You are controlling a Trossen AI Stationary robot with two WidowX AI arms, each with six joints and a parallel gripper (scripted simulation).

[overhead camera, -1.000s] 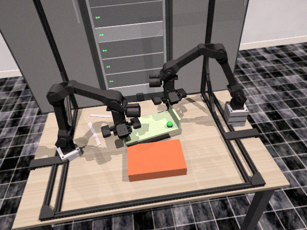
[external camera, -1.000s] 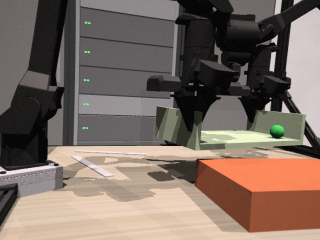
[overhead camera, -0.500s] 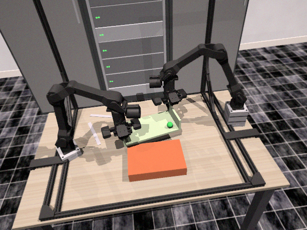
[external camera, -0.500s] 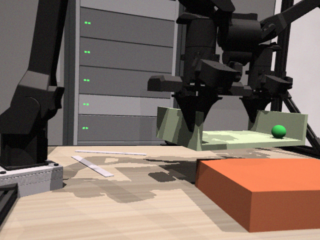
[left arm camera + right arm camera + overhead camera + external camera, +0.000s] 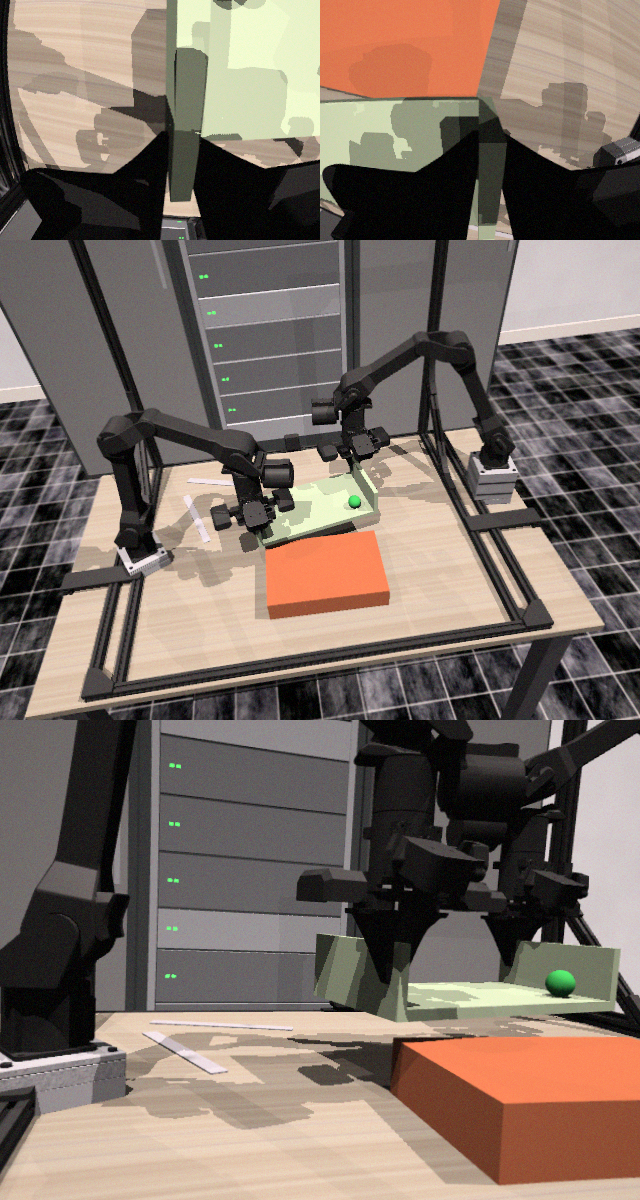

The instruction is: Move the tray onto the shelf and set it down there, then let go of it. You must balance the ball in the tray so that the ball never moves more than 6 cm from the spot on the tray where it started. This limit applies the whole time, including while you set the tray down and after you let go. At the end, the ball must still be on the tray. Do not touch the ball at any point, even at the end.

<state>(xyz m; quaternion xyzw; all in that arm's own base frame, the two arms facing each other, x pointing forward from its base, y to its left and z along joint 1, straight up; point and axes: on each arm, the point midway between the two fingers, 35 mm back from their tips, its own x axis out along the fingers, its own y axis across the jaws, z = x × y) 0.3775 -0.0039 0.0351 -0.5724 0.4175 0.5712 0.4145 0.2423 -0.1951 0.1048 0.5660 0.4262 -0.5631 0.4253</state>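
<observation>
Now: left hand 12 cm short of the green ball, 4 cm above it and 3 cm to the left of it. Round my left hand: shelf (26 cm ahead, 14 cm to the right, 10 cm below); then pale green tray (14 cm to the right, 8 cm ahead, 5 cm below).
</observation>
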